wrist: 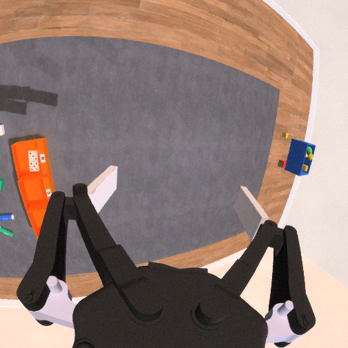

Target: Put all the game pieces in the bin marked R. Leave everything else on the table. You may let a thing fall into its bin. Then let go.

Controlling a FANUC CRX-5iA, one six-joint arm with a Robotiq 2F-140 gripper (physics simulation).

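Visible here: an orange bin (35,186), together with my gripper (177,187).
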